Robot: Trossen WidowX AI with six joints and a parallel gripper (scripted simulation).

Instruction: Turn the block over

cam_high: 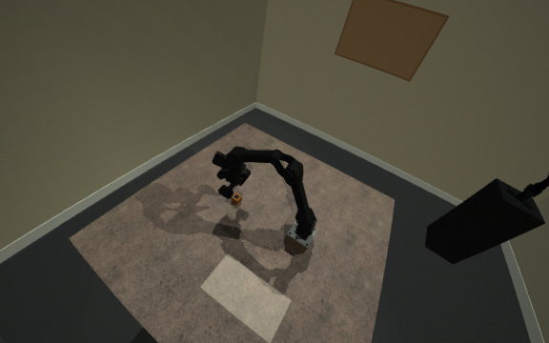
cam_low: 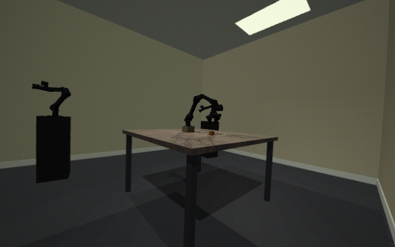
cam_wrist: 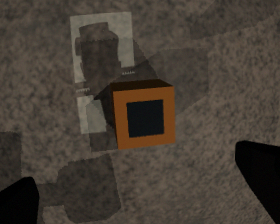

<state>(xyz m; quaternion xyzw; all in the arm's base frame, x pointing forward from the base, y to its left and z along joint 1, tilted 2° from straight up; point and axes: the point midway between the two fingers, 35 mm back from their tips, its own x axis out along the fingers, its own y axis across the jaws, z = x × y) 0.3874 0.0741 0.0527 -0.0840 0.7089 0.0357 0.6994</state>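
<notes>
My gripper tip is now 20 mm to the left of the orange block and 70 mm above it.
</notes>
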